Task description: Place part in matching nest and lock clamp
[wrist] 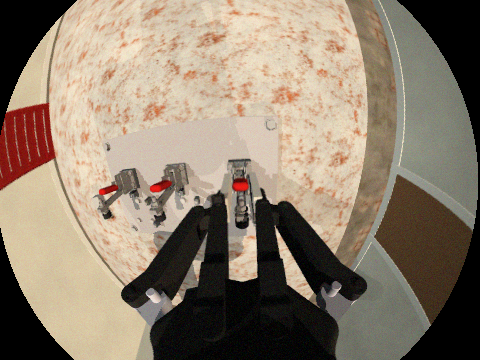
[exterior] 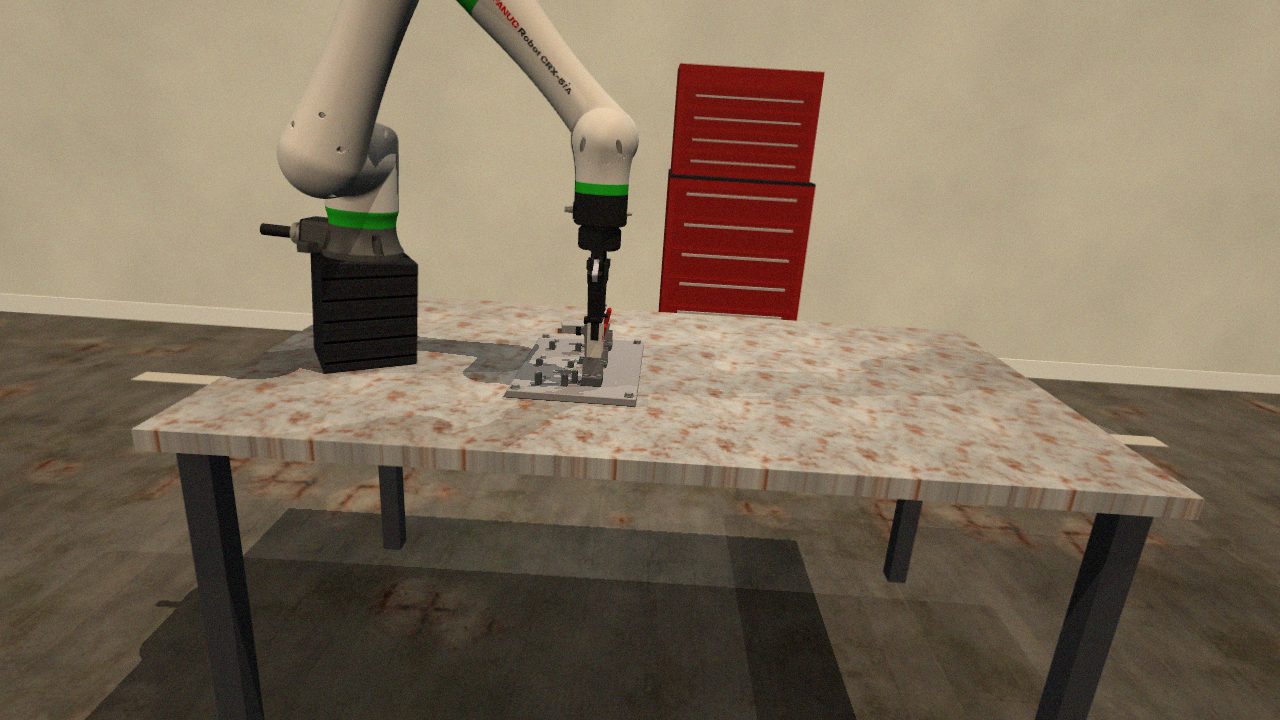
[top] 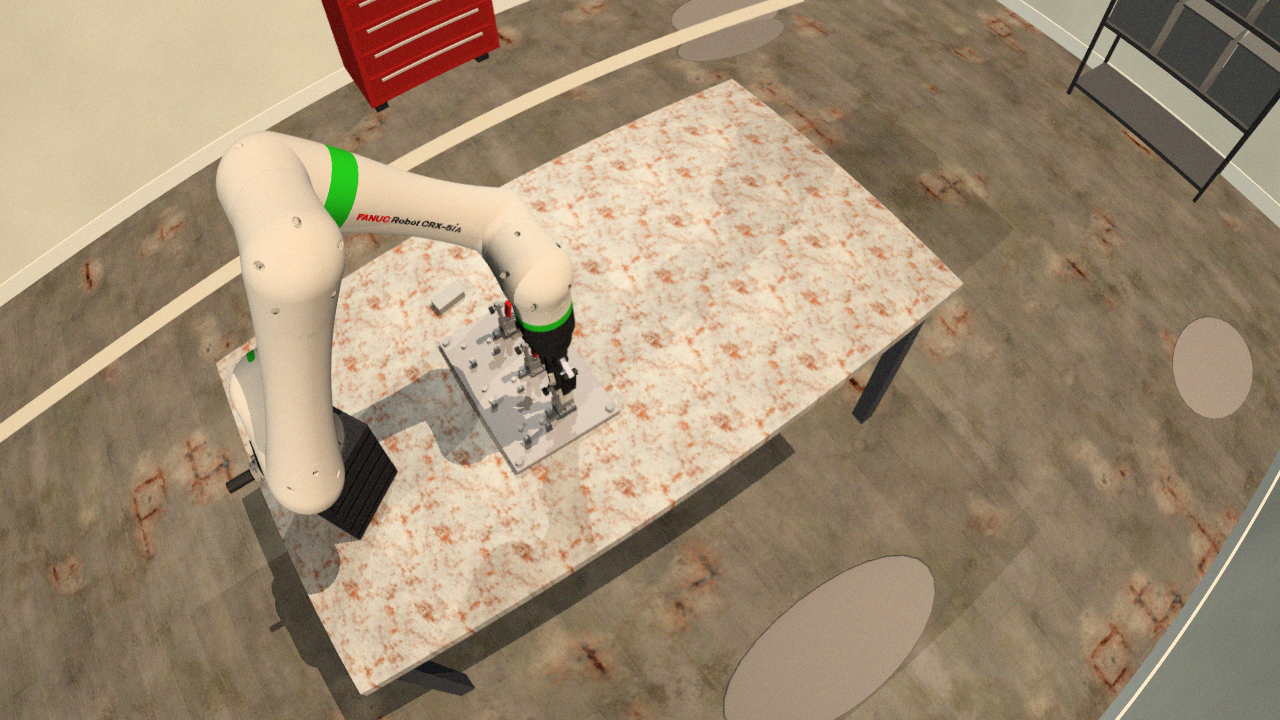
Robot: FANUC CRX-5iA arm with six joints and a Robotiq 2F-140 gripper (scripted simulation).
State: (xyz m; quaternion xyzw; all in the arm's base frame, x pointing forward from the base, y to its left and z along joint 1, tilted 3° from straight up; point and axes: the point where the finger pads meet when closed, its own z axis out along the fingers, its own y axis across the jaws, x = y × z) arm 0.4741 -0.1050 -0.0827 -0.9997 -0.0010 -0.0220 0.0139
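Now: hand 8 cm past the grey block, 38 cm to the right of it and 10 cm above it. Round my hand: plate (3 cm behind, 11 cm to the left, 10 cm below).
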